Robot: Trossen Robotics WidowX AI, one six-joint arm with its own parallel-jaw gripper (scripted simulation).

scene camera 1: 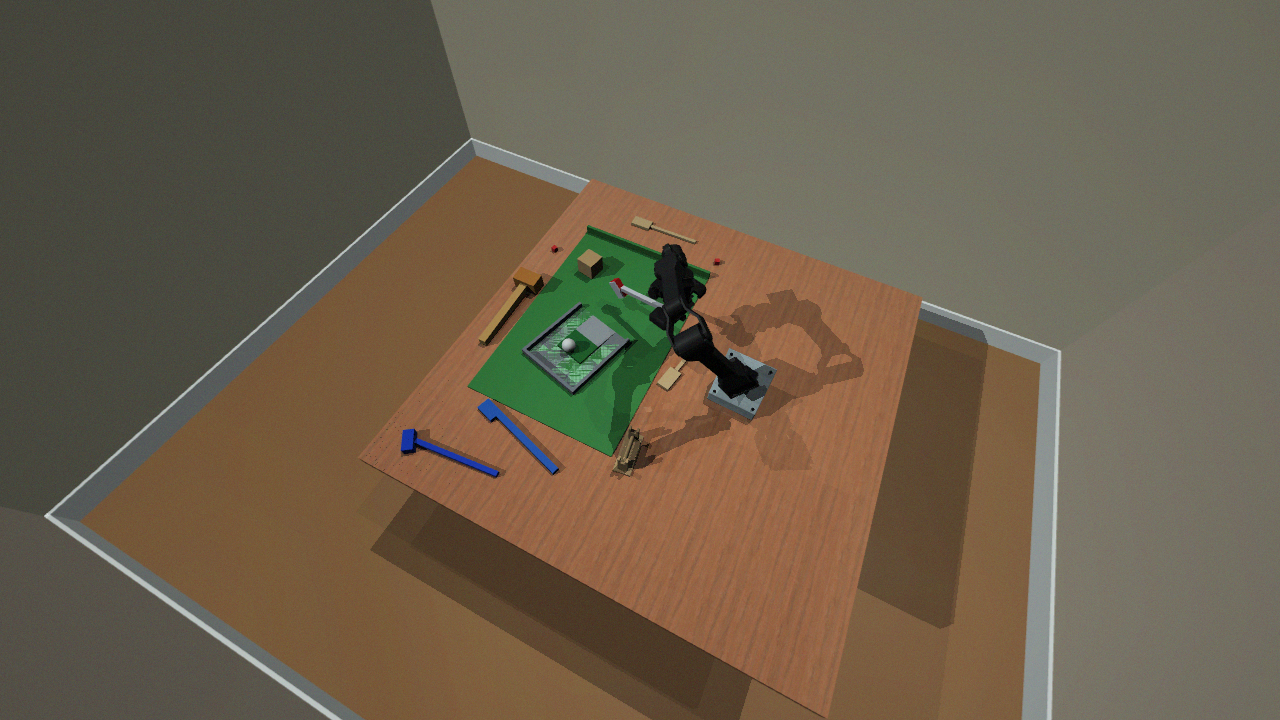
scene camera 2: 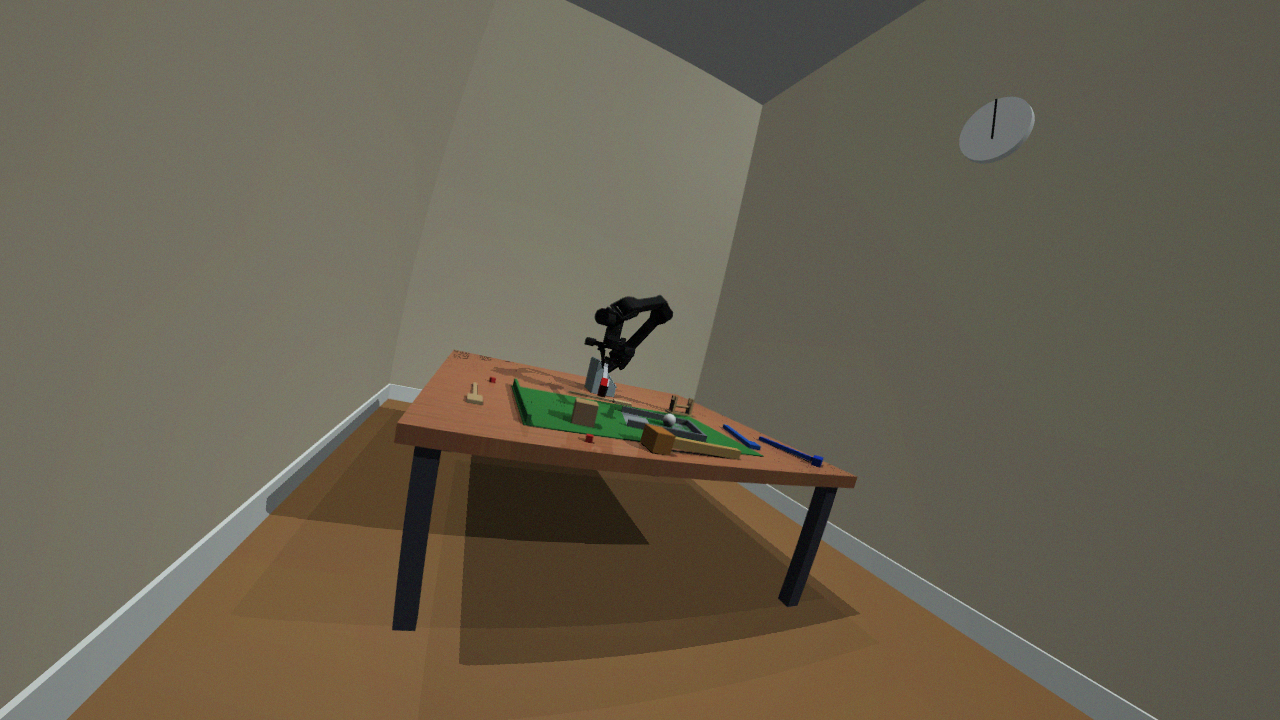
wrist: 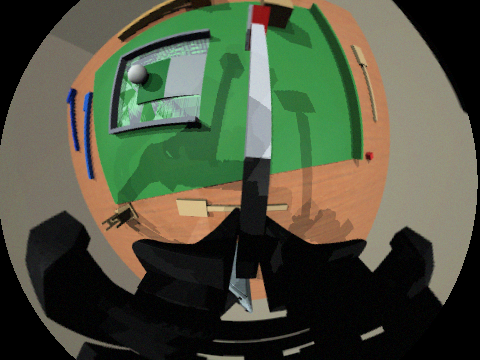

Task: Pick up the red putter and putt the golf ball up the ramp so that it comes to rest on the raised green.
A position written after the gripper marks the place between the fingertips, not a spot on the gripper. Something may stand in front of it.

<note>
The gripper [scene camera 2: 604, 369] carries a red putter. Further things: a wooden mallet [scene camera 2: 658, 440].
The wooden mallet shows as well in scene camera 1 [scene camera 1: 525, 280]. The gripper also shows in the wrist view [wrist: 245, 212].
</note>
